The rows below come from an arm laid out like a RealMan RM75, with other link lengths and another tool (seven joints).
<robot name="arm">
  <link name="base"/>
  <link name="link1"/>
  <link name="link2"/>
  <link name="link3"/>
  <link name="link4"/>
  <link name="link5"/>
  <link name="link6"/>
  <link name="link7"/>
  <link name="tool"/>
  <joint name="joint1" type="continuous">
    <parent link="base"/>
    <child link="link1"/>
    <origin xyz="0 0 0.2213" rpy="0 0 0"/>
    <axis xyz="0 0 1"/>
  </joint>
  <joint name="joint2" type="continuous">
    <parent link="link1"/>
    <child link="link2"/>
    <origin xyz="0 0 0" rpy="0 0 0"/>
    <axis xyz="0 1 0"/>
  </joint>
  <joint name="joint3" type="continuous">
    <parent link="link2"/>
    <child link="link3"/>
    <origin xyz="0 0 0.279" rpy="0 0 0"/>
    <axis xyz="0 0 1"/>
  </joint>
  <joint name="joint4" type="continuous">
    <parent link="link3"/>
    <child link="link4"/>
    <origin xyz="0 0 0" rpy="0 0 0"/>
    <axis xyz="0 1 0"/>
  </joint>
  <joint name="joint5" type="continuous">
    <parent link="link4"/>
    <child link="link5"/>
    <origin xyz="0 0 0.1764" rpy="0 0 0"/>
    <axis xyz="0 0 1"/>
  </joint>
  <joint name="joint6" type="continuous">
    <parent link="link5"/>
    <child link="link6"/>
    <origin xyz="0 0 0" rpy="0 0 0"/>
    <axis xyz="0 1 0"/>
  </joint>
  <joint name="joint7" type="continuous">
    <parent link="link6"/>
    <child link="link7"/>
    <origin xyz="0 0 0.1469" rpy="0 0 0"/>
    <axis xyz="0 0 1"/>
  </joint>
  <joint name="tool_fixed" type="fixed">
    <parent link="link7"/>
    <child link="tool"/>
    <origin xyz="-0.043 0.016 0.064" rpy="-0.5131 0 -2.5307"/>
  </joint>
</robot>
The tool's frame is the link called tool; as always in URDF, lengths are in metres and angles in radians. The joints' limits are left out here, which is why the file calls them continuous.
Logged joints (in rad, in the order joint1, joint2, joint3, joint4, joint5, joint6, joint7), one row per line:
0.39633, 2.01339, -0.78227, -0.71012, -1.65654, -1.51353, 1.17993
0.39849, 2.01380, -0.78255, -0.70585, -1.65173, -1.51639, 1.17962
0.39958, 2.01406, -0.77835, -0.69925, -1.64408, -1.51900, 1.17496
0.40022, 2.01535, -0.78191, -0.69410, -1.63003, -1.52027, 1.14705
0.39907, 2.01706, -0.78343, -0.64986, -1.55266, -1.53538, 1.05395
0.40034, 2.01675, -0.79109, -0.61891, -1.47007, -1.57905, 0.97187
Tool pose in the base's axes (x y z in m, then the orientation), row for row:
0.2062, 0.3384, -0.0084, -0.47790, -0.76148, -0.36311, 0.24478
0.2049, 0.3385, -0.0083, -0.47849, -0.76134, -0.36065, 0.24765
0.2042, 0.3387, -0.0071, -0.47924, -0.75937, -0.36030, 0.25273
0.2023, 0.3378, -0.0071, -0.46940, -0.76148, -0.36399, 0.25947
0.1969, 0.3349, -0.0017, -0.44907, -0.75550, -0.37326, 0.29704
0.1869, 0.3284, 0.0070, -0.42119, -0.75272, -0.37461, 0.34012
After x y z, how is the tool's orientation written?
As a quaternion, x y z w.
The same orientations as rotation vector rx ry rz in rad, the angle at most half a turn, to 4 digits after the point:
-1.3047, -2.0789, -0.9913
-1.3044, -2.0754, -0.9831
-1.3030, -2.0646, -0.9796
-1.2718, -2.0632, -0.9862
-1.1938, -2.0084, -0.9923
-1.0962, -1.9591, -0.9750

